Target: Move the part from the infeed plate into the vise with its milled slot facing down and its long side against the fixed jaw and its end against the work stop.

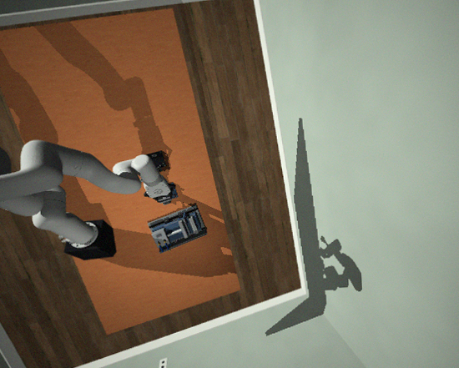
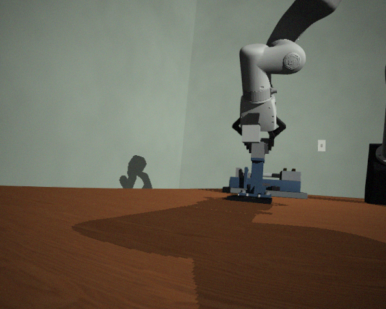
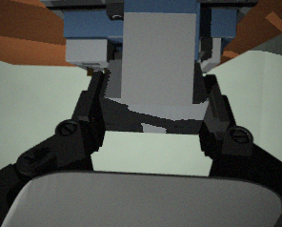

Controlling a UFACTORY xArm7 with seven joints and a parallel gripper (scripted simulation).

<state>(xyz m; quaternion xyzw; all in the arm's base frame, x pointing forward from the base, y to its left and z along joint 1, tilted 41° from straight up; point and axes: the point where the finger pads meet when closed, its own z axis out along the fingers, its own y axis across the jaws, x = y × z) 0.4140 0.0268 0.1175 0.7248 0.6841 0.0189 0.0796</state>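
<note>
My hand is 1 cm to the left of the grey part. Round my hand: blue upright: 10 cm below, 1 cm to the right; then dark infeed plate: 18 cm to the left, 16 cm below, 2 cm behind; then work stop: 18 cm to the right, 7 cm below, 7 cm ahead.
</note>
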